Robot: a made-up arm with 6 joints. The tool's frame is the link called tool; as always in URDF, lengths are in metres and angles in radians.
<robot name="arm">
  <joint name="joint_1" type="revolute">
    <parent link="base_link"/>
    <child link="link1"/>
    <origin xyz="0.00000 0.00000 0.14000"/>
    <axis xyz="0 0 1"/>
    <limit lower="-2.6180" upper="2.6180"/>
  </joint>
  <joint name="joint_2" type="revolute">
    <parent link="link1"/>
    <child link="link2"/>
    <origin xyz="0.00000 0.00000 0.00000"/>
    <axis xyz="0.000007 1 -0.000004"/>
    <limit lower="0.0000" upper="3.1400"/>
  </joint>
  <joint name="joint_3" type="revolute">
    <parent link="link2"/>
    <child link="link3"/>
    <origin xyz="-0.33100 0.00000 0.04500"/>
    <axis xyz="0.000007 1 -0.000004"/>
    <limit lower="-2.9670" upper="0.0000"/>
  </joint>
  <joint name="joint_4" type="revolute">
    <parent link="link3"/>
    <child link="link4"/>
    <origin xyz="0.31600 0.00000 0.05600"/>
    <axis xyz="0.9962 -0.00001 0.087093"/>
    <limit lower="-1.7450" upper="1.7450"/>
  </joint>
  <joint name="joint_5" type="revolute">
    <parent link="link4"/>
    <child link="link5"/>
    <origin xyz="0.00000 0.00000 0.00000"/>
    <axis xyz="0.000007 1 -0.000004"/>
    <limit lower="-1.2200" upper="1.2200"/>
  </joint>
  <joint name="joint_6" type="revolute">
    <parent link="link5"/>
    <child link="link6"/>
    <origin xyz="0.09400 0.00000 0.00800"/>
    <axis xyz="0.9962 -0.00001 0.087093"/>
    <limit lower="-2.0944" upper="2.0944"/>
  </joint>
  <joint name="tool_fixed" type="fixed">
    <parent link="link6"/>
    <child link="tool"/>
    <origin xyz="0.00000 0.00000 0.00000" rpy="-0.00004 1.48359 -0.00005"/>
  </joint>
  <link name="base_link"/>
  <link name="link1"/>
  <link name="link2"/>
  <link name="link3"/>
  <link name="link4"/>
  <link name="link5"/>
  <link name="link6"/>
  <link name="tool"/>
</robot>
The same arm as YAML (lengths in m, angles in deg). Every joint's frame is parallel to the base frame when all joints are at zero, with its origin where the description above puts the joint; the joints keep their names.
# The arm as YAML. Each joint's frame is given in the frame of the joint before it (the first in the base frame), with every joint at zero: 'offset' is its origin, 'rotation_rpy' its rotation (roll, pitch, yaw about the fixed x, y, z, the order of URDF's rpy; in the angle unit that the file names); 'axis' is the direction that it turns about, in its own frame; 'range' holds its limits. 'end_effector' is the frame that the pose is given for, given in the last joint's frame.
length_unit: m
angle_unit: deg
chain:
  - id: joint_1
    offset: [0.0, 0.0, 0.14]
    rotation_rpy: [0.0, 0.0, 0.0]
    axis: "+z"
    range: [-150.0, 150.0]
  - id: joint_2
    offset: [0.0, 0.0, 0.0]
    rotation_rpy: [0.0, 0.0, 0.0]
    axis: "+y"
    range: [0.0, 179.91]
  - id: joint_3
    offset: [-0.331, 0.0, 0.045]
    rotation_rpy: [0.0, 0.0, 0.0]
    axis: "+y"
    range: [-170.0, 0.0]
  - id: joint_4
    offset: [0.316, 0.0, 0.056]
    rotation_rpy: [0.0, 0.0, 0.0]
    axis: [0.9962, 0.0, 0.0871]
    range: [-99.98, 99.98]
  - id: joint_5
    offset: [0.0, 0.0, 0.0]
    rotation_rpy: [0.0, 0.0, 0.0]
    axis: "+y"
    range: [-69.9, 69.9]
  - id: joint_6
    offset: [0.094, 0.0, 0.008]
    rotation_rpy: [0.0, 0.0, 0.0]
    axis: [0.9962, 0.0, 0.0871]
    range: [-120.0, 120.0]
end_effector:
  offset: [0.0, 0.0, 0.0]
  rotation_rpy: [0.0, 85.0, 0.0]

